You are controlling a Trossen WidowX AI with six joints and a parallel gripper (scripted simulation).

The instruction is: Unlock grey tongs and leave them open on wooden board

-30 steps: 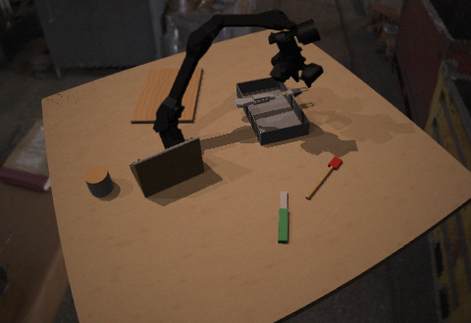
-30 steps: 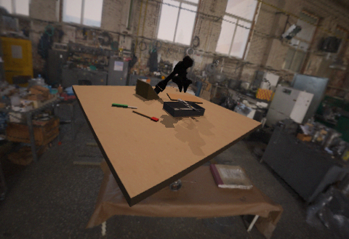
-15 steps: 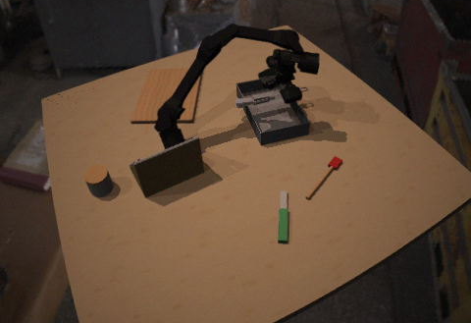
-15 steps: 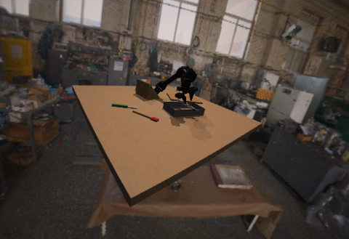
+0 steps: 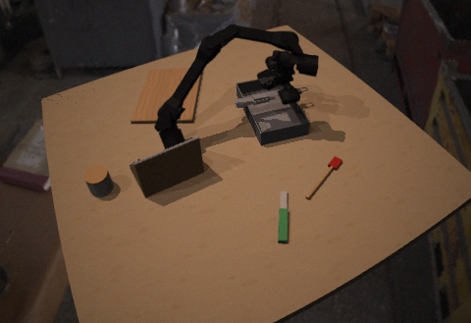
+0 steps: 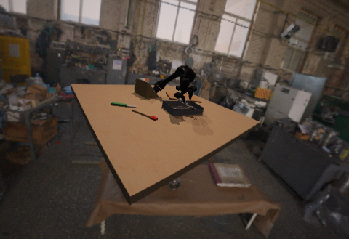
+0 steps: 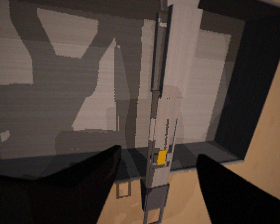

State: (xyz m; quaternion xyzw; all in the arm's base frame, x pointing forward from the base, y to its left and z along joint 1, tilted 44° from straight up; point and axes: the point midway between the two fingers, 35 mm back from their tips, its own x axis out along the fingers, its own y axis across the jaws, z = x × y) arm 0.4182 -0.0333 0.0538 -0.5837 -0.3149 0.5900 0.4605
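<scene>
The roasting tin is 70 mm below my gripper tip and 30 mm behind it. Also, from my gripper tip: wooden board 320 mm to the left, 320 mm behind, 90 mm below; then red-headed spatula 340 mm to the right, 90 mm below, 30 mm behind.
</scene>
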